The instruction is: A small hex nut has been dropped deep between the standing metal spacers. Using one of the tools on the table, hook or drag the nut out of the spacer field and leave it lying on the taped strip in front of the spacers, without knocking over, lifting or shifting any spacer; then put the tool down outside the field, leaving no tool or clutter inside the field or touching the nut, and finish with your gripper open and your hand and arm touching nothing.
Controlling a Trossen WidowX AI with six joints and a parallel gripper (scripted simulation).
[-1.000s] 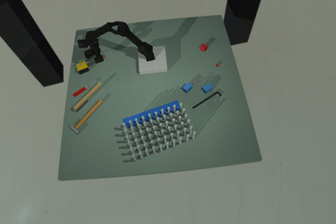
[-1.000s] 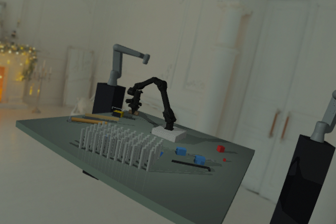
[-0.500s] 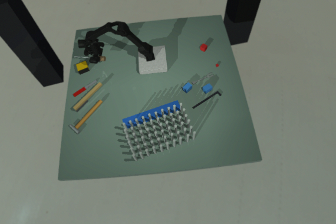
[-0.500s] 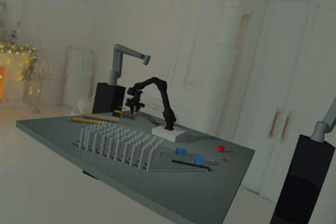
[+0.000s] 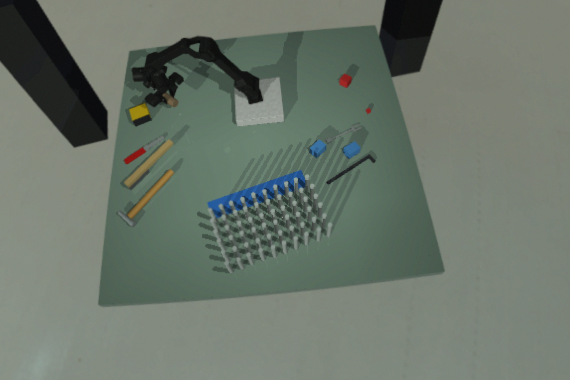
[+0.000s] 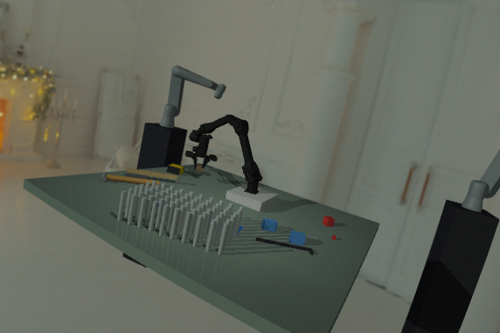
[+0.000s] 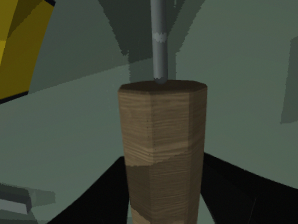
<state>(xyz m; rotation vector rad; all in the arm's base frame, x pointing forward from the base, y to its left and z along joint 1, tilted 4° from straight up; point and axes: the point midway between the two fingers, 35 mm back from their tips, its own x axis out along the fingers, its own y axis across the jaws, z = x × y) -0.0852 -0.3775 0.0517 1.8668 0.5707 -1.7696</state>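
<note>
Now: gripper tip 15 cm to the left of the yellow block and 4 cm above it. The rest, counted from my gripper tip: red-handled screwdriver (19 cm ahead, 14 cm to the right, 5 cm below); then blue taped strip (53 cm ahead, 29 cm to the left, 6 cm below); then hex nut (68 cm ahead, 39 cm to the left, 6 cm below).
</note>
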